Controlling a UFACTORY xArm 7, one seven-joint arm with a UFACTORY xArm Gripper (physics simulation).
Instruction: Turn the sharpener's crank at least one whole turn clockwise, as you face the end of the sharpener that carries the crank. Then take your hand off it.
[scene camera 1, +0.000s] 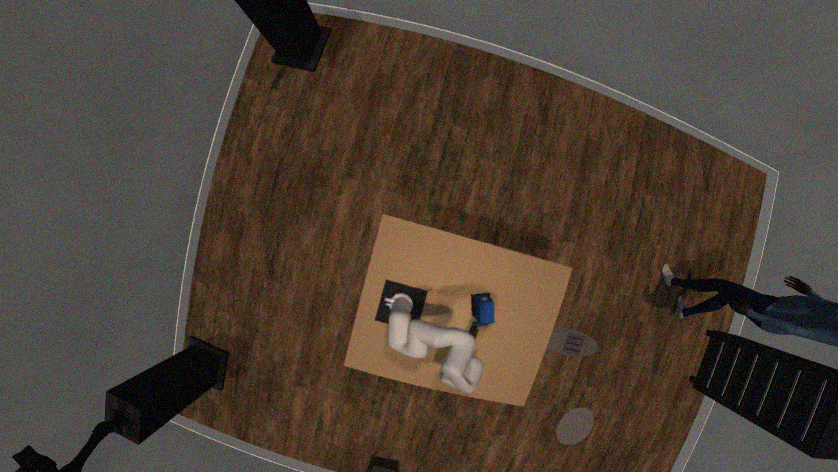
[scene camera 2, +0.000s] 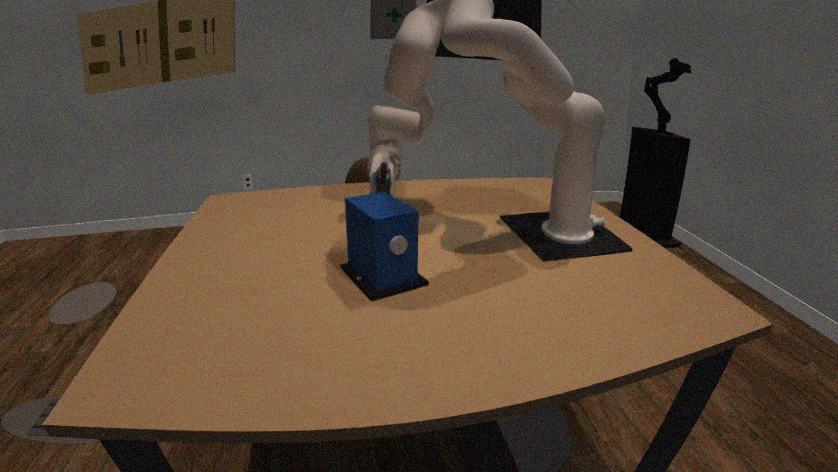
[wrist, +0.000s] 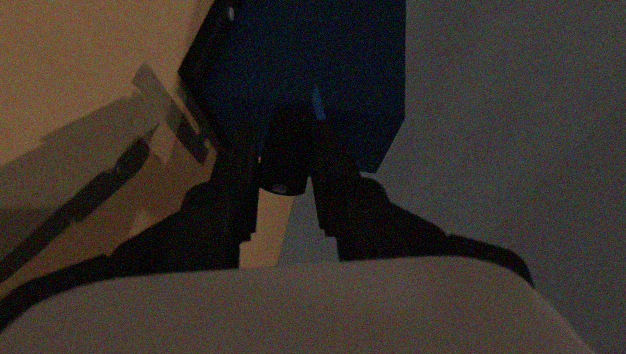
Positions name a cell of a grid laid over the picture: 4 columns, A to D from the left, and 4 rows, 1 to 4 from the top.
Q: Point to a blue pencil sharpener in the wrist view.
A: C1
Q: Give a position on a blue pencil sharpener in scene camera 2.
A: B2
